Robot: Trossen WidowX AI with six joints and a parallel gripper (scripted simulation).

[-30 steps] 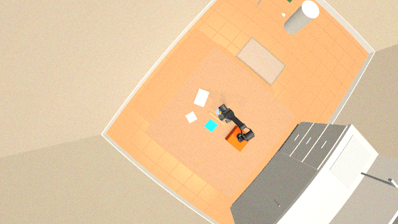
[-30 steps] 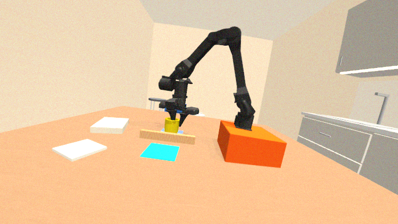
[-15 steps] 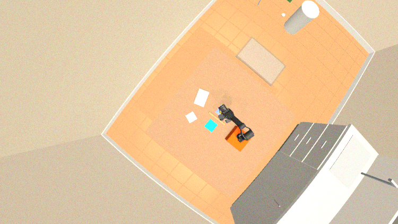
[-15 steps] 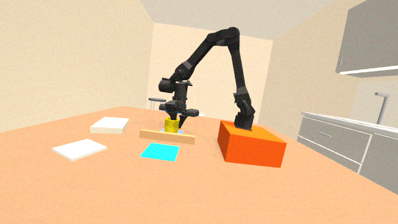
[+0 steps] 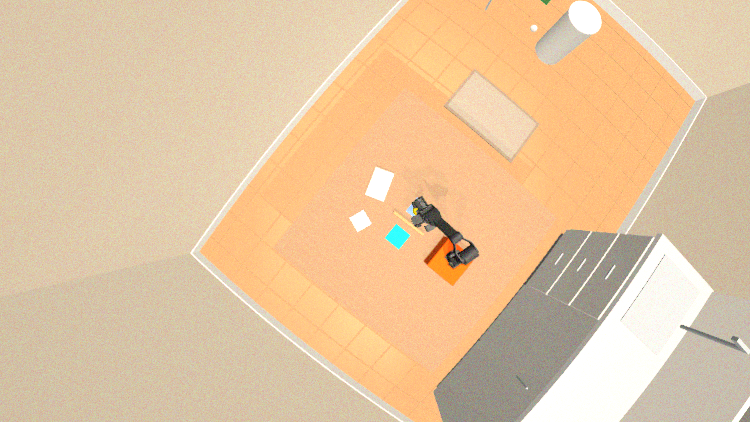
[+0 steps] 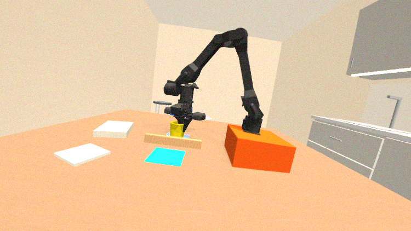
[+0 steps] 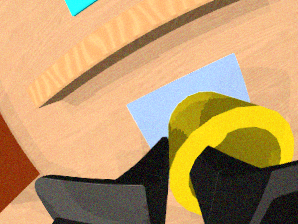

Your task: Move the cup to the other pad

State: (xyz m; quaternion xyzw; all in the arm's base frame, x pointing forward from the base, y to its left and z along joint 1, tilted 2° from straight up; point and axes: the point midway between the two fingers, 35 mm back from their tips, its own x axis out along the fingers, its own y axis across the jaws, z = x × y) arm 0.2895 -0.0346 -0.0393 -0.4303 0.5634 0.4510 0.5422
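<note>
Now: gripper tip 4 cm above the light blue pad, 3 cm short of it and 1 cm to the left of it. Also, from my gripper tip: red marble 3 cm ahead, 2 cm below, 1 cm to the right; yellow cup 2 cm ahead, 1 cm to the right; wooden bar 9 cm to the left, 3 cm below, 1 cm ahead.
</note>
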